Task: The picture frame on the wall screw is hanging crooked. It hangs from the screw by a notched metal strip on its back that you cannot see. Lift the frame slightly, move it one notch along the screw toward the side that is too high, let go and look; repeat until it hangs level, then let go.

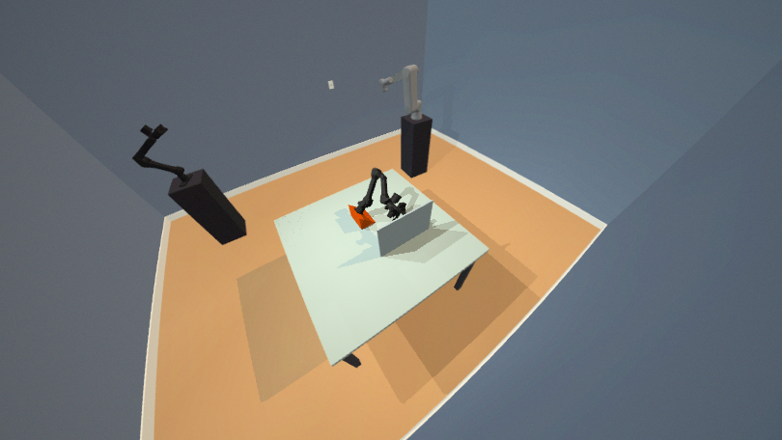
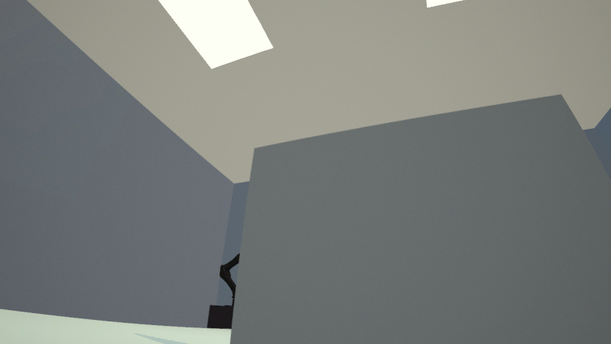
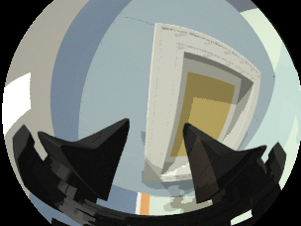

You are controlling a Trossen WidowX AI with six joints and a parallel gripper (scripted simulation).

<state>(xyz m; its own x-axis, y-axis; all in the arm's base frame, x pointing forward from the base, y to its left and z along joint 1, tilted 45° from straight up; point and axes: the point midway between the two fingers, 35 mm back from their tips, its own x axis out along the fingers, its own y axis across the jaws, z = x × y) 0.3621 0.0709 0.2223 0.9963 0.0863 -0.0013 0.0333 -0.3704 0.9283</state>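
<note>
Now: gripper tip 10 mm short of the picture frame, 20 mm to the left of it and 50 mm above it. Round my gripper tip: wall panel: 20 mm ahead, 10 mm to the right, 60 mm below.
</note>
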